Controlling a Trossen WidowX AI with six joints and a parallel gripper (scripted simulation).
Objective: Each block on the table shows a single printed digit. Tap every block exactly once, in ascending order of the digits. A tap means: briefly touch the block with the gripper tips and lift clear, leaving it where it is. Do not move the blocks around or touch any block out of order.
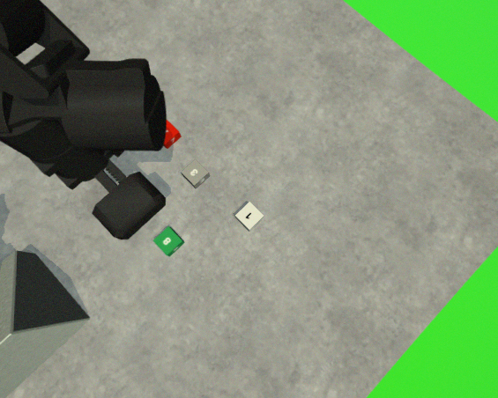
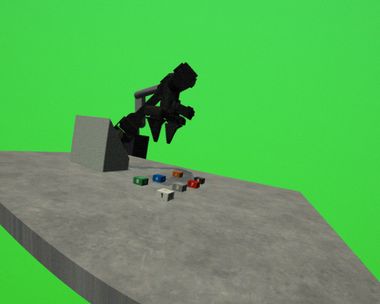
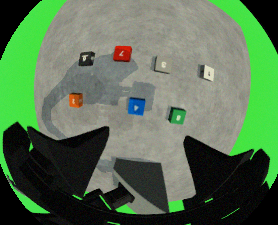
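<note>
Now: gripper tip 110 mm short of the white 1 block, 130 mm to the left of it and 120 mm above it. Also, from my gripper tip: green 8 block 10 mm behind, 80 mm to the right, 120 mm below; grey block 100 mm ahead, 20 mm to the right, 120 mm below; blue 4 block 20 mm to the left, 120 mm below.
</note>
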